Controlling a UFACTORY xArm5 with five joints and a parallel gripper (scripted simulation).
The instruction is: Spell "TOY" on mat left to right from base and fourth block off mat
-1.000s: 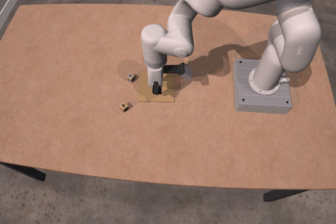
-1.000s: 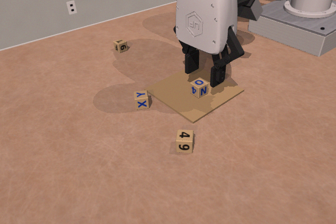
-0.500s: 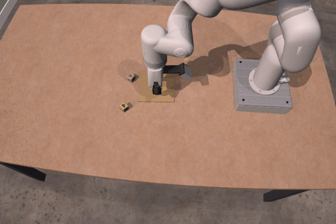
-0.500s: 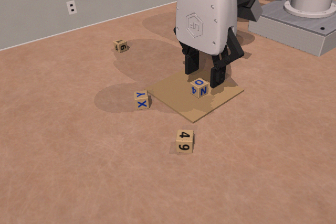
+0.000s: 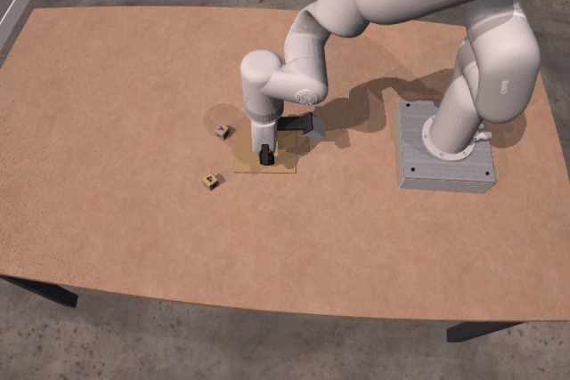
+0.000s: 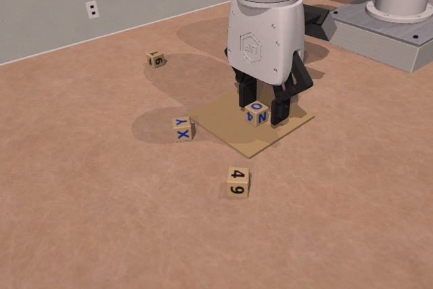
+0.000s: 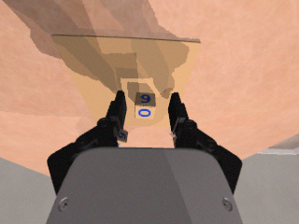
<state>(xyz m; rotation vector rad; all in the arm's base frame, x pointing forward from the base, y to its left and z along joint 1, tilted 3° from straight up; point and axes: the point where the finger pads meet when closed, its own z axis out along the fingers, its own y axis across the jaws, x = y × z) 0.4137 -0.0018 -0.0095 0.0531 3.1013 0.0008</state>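
Now: hand 10 mm short of the O block and 20 mm above it. Round my hand: tan mat 10 mm ahead, 20 mm to the right, 30 mm below; then T block 280 mm to the right, 20 mm below.
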